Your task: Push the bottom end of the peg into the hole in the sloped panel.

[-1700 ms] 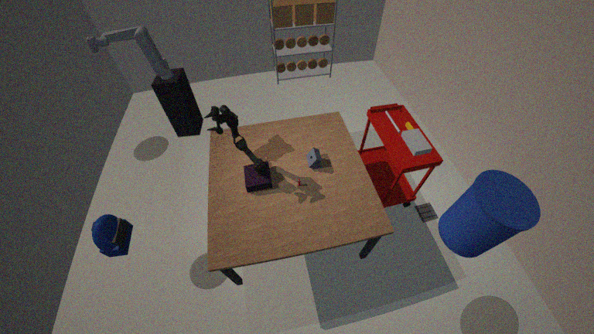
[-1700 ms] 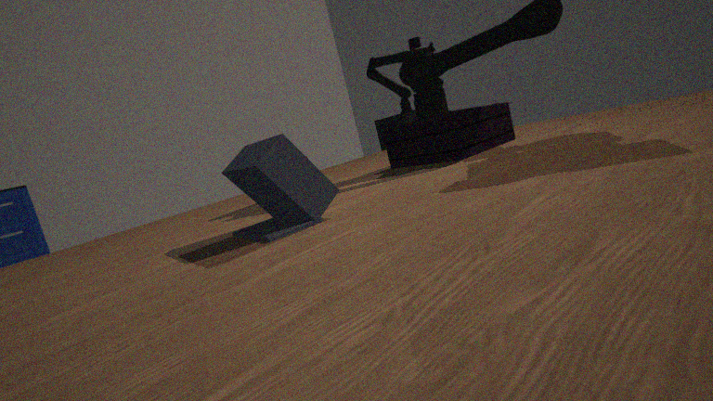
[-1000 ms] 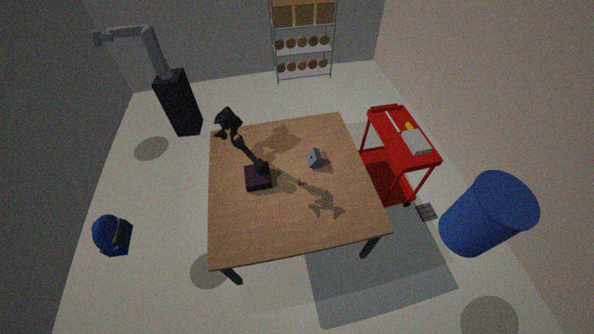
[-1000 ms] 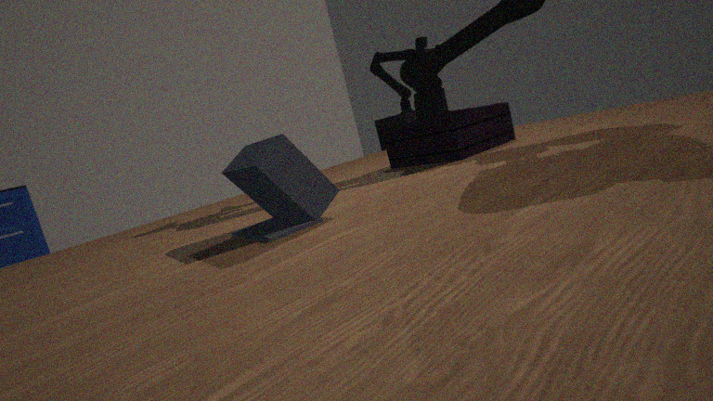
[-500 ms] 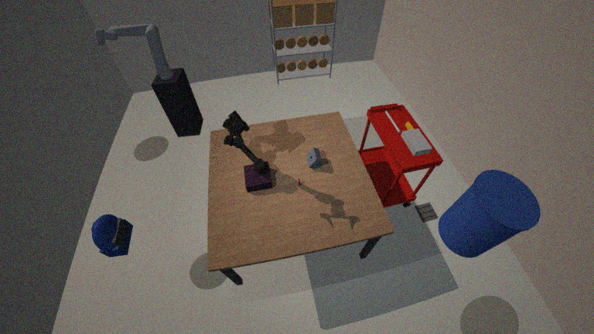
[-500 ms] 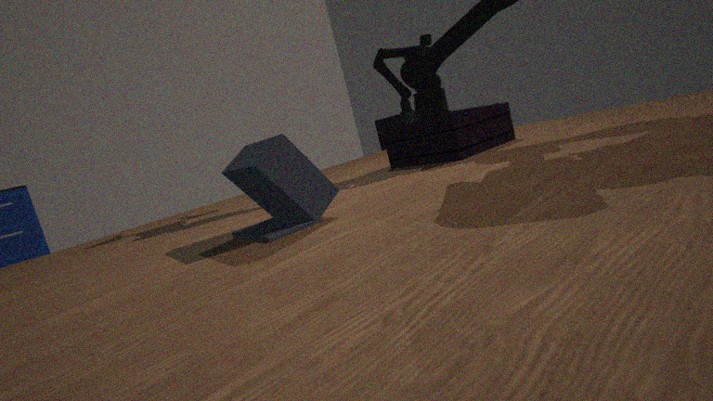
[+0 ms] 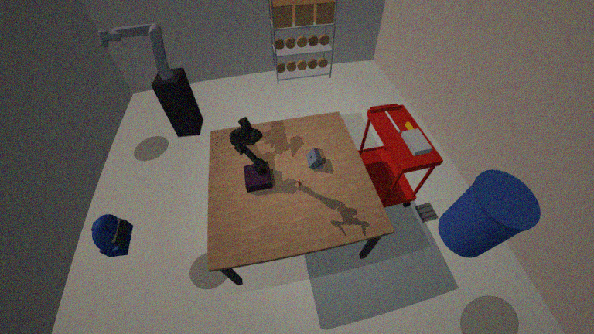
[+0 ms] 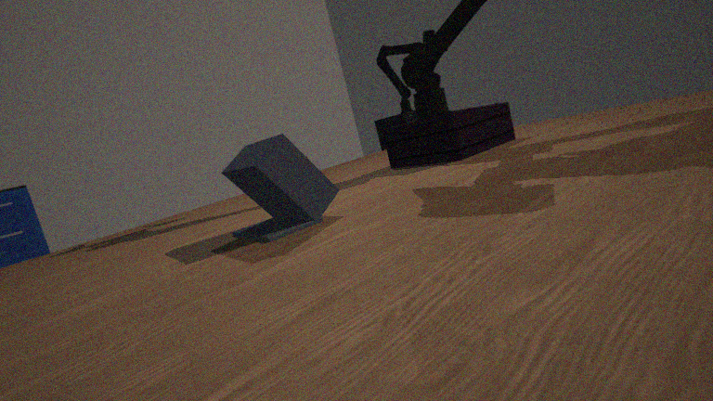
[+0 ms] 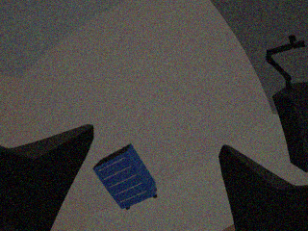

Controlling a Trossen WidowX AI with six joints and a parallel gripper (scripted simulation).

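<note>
My gripper tip is now 570 mm above the red peg, 300 mm short of it and 130 mm to the right of it. Round my gripper tip: sloped panel 560 mm below, 450 mm ahead, 340 mm to the left.
</note>
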